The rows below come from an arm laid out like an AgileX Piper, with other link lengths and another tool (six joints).
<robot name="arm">
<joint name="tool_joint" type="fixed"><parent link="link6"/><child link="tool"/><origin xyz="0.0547 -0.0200 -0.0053" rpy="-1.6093 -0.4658 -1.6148"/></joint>
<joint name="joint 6" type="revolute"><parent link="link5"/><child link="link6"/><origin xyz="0.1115 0.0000 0.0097" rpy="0.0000 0.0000 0.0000"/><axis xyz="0.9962 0 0.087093"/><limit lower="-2.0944" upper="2.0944"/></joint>
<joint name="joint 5" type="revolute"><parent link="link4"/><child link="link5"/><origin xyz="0.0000 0.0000 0.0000" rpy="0.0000 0.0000 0.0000"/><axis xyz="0 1 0"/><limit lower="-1.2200" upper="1.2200"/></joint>
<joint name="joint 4" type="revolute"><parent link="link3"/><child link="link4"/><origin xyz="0.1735 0.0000 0.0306" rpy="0.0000 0.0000 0.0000"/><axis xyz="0.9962 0 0.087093"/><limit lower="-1.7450" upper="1.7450"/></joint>
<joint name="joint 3" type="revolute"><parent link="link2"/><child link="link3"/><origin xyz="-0.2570 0.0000 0.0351" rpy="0.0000 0.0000 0.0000"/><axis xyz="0 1 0"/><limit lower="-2.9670" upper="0.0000"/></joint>
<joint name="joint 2" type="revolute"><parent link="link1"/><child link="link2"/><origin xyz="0.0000 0.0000 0.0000" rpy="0.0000 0.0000 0.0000"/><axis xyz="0 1 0"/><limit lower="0.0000" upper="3.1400"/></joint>
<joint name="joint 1" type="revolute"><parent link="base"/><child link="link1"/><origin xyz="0.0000 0.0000 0.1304" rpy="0.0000 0.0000 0.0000"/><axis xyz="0 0 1"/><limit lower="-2.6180" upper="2.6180"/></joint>
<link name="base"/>
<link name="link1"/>
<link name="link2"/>
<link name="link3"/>
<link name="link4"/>
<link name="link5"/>
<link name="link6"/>
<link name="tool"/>
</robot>
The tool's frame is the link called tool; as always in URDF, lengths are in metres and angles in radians.
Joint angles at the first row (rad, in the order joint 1, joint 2, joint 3, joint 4, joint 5, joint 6):
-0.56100, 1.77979, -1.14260, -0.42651, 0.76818, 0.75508
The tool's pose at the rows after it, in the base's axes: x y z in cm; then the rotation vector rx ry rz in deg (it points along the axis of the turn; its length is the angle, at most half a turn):
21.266, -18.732, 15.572, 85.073, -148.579, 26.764
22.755, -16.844, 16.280, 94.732, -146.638, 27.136
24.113, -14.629, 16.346, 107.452, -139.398, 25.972
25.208, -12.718, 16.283, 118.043, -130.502, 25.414
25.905, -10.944, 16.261, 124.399, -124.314, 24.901
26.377, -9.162, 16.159, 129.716, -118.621, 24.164
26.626, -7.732, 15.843, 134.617, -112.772, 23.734
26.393, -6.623, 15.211, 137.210, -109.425, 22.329
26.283, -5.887, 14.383, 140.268, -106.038, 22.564
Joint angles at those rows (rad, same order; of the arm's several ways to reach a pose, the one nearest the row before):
-0.52741, 1.73789, -1.16220, -0.36520, 0.76160, 0.67844
-0.47297, 1.71092, -1.17466, -0.27843, 0.76196, 0.57059
-0.39879, 1.70335, -1.17464, -0.21869, 0.76607, 0.44203
-0.32422, 1.70515, -1.17466, -0.19892, 0.77052, 0.34638
-0.25444, 1.70513, -1.17464, -0.19717, 0.78116, 0.31279
-0.18624, 1.70513, -1.17077, -0.19718, 0.79102, 0.29154
-0.13272, 1.70515, -1.15263, -0.19718, 0.78208, 0.25996
-0.09403, 1.70515, -1.11862, -0.19720, 0.76723, 0.25459
-0.07075, 1.70514, -1.06640, -0.19718, 0.71066, 0.23448

